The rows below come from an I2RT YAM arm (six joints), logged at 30 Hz.
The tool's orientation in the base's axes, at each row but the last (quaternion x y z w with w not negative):
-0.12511, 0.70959, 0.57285, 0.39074
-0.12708, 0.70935, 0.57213, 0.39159
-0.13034, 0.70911, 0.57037, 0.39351
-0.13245, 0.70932, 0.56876, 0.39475
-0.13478, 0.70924, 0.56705, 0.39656
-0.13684, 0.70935, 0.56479, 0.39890
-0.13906, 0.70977, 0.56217, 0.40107
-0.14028, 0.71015, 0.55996, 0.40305
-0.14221, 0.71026, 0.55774, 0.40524
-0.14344, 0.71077, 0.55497, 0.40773
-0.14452, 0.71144, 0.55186, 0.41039
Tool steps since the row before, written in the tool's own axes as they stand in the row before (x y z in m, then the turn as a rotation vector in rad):
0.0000, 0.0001, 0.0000, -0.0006, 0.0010, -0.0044
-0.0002, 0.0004, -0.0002, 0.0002, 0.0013, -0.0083
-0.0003, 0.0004, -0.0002, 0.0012, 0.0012, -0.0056
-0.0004, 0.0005, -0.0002, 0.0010, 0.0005, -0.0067
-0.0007, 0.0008, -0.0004, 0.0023, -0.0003, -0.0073
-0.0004, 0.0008, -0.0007, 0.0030, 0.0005, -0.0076
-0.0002, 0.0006, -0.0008, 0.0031, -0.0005, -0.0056
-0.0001, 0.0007, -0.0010, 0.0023, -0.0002, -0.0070
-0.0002, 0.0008, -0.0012, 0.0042, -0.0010, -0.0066
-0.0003, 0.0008, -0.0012, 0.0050, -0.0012, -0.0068
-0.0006, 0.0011, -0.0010, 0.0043, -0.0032, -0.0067
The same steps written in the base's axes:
-0.0001, 0.0000, 0.0001, -0.0020, -0.0039, 0.0013
-0.0002, -0.0001, 0.0004, -0.0044, -0.0071, 0.0011
-0.0001, -0.0001, 0.0005, -0.0038, -0.0044, 0.0002
-0.0001, -0.0001, 0.0006, -0.0037, -0.0057, -0.0001
-0.0002, -0.0003, 0.0011, -0.0043, -0.0062, -0.0015
-0.0005, -0.0005, 0.0009, -0.0054, -0.0060, -0.0015
-0.0006, -0.0006, 0.0006, -0.0040, -0.0045, -0.0023
-0.0008, -0.0007, 0.0006, -0.0042, -0.0058, -0.0015
-0.0009, -0.0009, 0.0007, -0.0047, -0.0053, -0.0034
-0.0008, -0.0009, 0.0008, -0.0052, -0.0053, -0.0041
-0.0008, -0.0007, 0.0012, -0.0034, -0.0061, -0.0050

